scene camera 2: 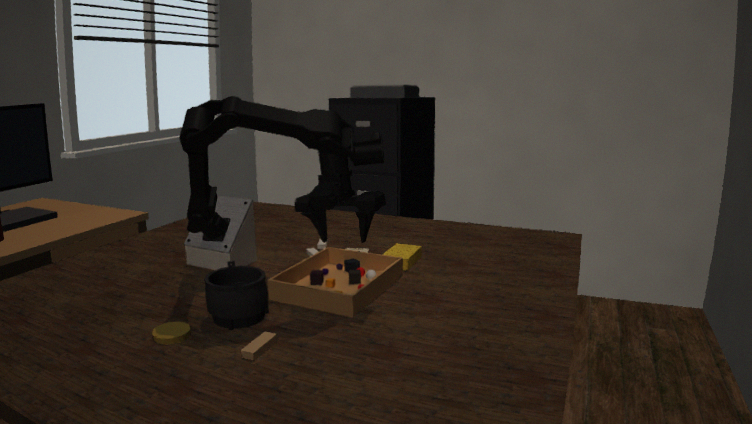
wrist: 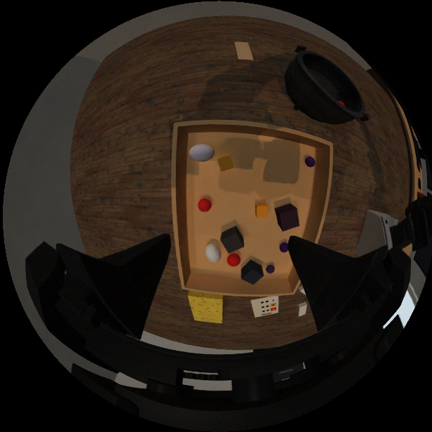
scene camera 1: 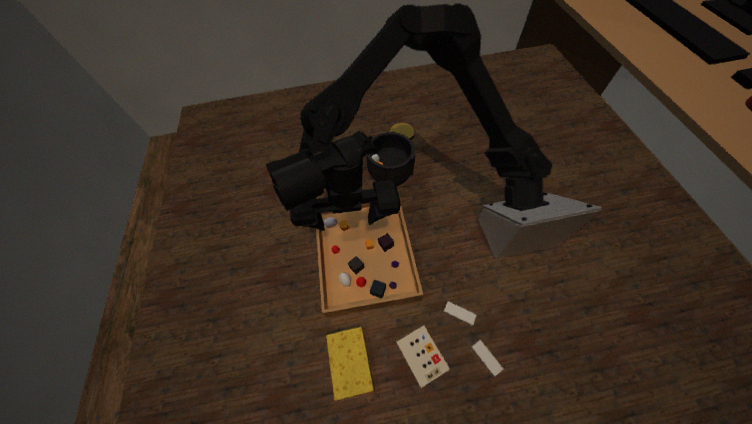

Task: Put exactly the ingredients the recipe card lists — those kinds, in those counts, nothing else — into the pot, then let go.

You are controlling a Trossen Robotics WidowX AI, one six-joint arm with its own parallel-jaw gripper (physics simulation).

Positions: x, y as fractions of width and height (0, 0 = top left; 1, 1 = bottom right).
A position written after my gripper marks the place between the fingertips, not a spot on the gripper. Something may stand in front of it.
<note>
In view: my gripper (scene camera 2: 0.46, 0.57), a black pot (scene camera 2: 0.31, 0.70), a yellow disc (scene camera 2: 0.22, 0.79) and a wooden tray (scene camera 1: 0.45, 0.71).
The black pot shows as well in the wrist view (wrist: 0.73, 0.20) and in scene camera 1 (scene camera 1: 0.52, 0.35). My gripper shows as well in the wrist view (wrist: 0.54, 0.56). The wooden tray is seen too in scene camera 2 (scene camera 2: 0.39, 0.68) and in the wrist view (wrist: 0.62, 0.38). The wrist view misses the yellow disc, which is hidden by the black pot.
</note>
